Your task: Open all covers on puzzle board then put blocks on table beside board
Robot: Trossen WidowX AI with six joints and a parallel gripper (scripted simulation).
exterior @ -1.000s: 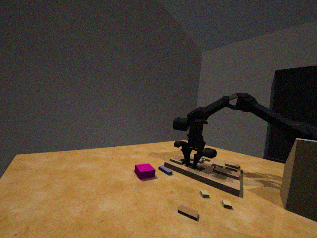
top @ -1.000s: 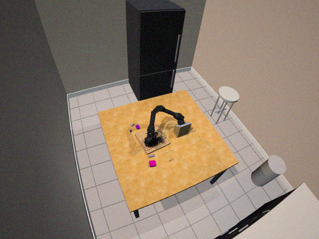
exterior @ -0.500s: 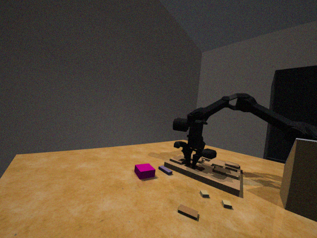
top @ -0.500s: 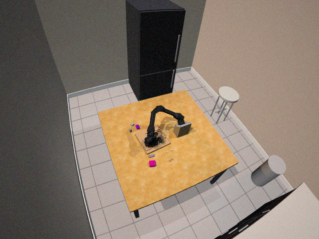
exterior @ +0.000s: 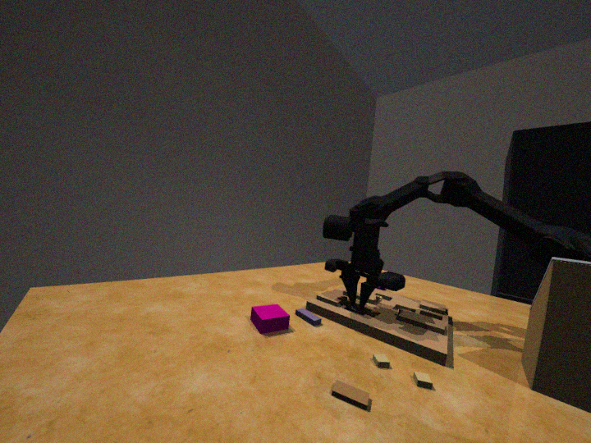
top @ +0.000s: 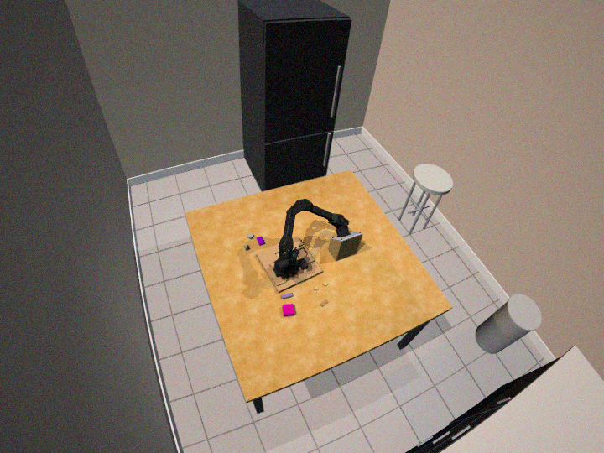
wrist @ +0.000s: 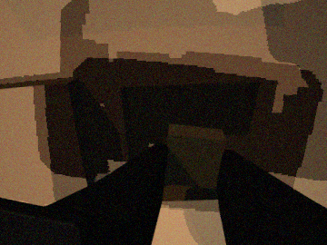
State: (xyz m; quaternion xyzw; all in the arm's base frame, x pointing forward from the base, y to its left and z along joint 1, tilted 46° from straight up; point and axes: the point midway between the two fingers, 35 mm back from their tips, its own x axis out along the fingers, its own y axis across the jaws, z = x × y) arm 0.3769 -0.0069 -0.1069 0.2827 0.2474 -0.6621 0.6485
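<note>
Now: the lavender block 110 mm to the left of my gripper tip, 60 mm ahead of it and 20 mm below it. From my gripper tip the other things lie so: purple block (310 mm to the right, 70 mm ahead, 20 mm below); magenta block (200 mm to the left, 90 mm ahead, 10 mm below).
</note>
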